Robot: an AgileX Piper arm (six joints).
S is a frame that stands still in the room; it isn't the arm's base.
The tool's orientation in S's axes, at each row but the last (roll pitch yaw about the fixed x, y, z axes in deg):
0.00 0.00 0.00
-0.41 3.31 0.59
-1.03 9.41 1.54
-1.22 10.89 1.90
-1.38 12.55 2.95
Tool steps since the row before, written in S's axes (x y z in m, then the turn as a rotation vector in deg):
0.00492 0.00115 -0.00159 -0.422 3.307 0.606
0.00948 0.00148 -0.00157 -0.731 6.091 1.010
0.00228 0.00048 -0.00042 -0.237 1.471 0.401
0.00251 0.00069 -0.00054 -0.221 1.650 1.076
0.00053 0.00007 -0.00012 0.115 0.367 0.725
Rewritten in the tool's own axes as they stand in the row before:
0.00492 0.00115 -0.00159 -0.422 3.307 0.606
0.00957 0.00139 -0.00101 -0.725 6.091 1.013
0.00233 0.00042 -0.00003 -0.260 1.470 0.390
0.00259 0.00061 -0.00004 -0.366 1.634 1.060
0.00055 0.00004 0.00000 -0.027 0.343 0.745

